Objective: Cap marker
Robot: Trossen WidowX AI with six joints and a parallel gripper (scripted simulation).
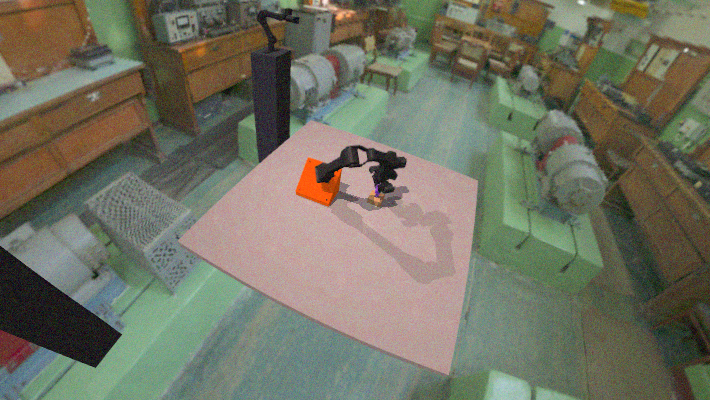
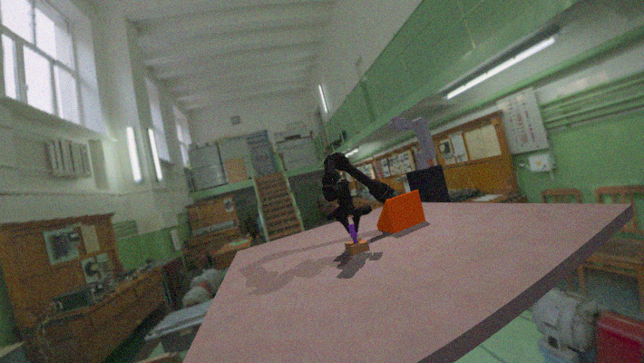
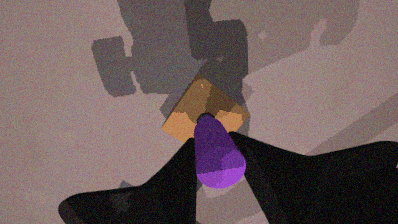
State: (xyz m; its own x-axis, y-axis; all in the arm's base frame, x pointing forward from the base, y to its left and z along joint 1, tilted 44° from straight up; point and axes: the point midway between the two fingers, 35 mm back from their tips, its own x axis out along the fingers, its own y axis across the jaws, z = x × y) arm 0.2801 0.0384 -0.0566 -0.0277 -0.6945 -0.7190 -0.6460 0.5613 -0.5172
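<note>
My gripper tip is now 1 cm below the purple cap.
</note>
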